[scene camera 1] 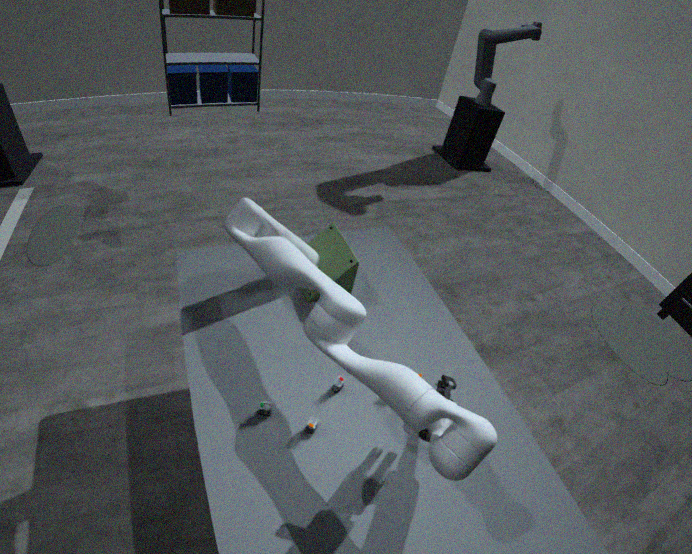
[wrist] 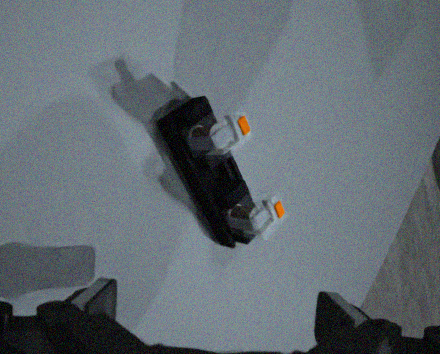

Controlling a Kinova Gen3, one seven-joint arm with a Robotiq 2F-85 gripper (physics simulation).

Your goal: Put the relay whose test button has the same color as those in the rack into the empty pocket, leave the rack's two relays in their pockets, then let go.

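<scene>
The black rack lies diagonally in the wrist view. Two clear relays with orange buttons, an upper one and a lower one, sit near its ends, with a gap between them. In the scene view, a loose relay with an orange button stands between a green-button relay on the left and a red-button relay on the right. My gripper is open and empty, above and to one side of the rack. In the scene view the arm hides most of the gripper and the rack.
The white arm reaches over the pale mat. A green box stands behind the arm. Farther back are a shelf unit and another robot arm on a black pedestal. Arm shadows cross the mat.
</scene>
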